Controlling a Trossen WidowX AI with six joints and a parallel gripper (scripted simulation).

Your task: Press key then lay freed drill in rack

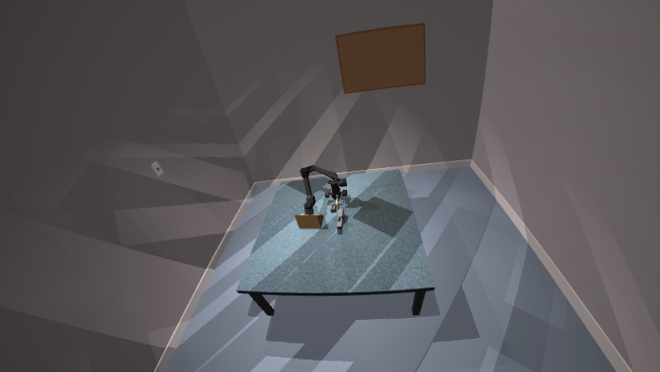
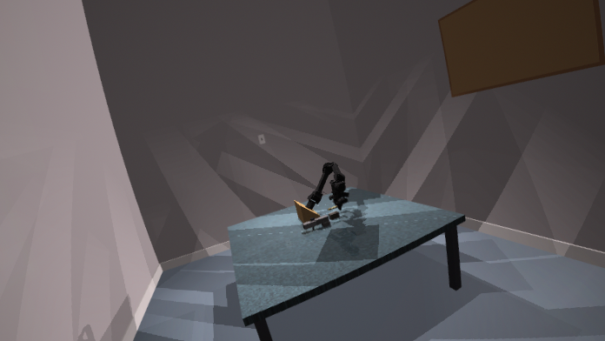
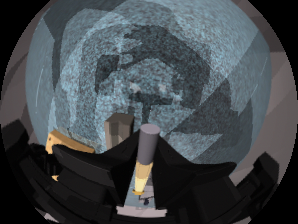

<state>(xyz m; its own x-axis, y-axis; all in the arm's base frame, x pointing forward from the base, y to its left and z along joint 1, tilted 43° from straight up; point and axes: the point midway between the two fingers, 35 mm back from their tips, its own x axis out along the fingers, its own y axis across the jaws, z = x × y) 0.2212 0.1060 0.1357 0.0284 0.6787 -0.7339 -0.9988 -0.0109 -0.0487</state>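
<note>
The drill is 40 mm to the right of my gripper tip and 30 mm above it. The rest, counted from my gripper tip: grey holder block: 200 mm to the right, 40 mm ahead, 20 mm below; then grey-brown block: 40 mm to the right, 40 mm below, 40 mm behind; then blue key: 230 mm to the right, 40 mm ahead, 10 mm below.
</note>
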